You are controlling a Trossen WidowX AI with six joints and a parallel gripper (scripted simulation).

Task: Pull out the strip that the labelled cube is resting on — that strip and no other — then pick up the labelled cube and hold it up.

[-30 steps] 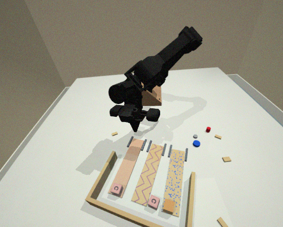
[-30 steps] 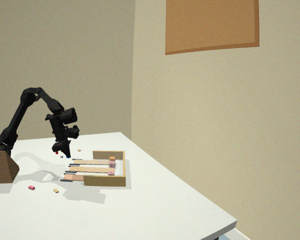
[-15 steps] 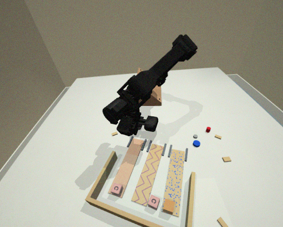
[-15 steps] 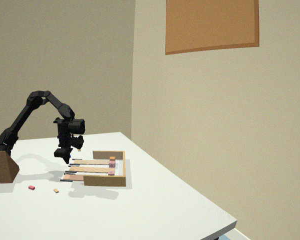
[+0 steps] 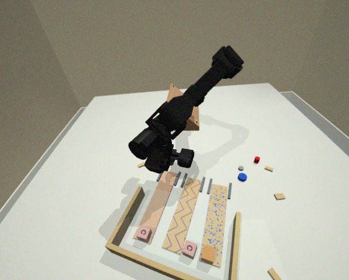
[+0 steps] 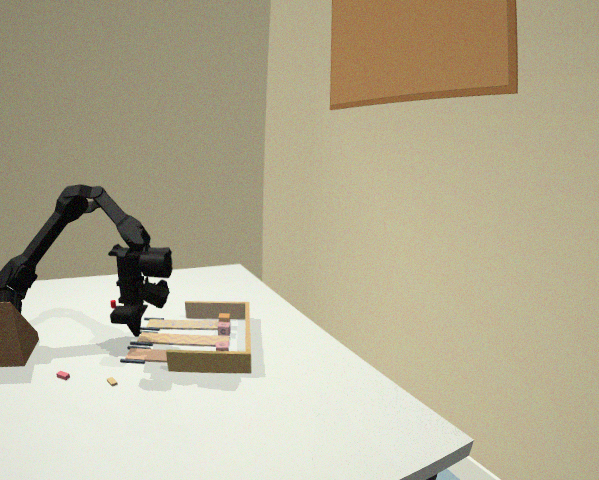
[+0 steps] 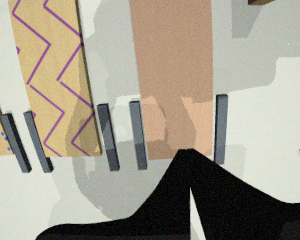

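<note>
The peach strip lies 9 cm ahead of my gripper tip, 3 cm to the right of it and 5 cm below it. Round my gripper tip: grey disc 4 cm behind, 28 cm to the left, 5 cm below; red peg 7 cm behind, 35 cm to the left, 4 cm below; blue disc 1 cm ahead, 27 cm to the left, 5 cm below.
</note>
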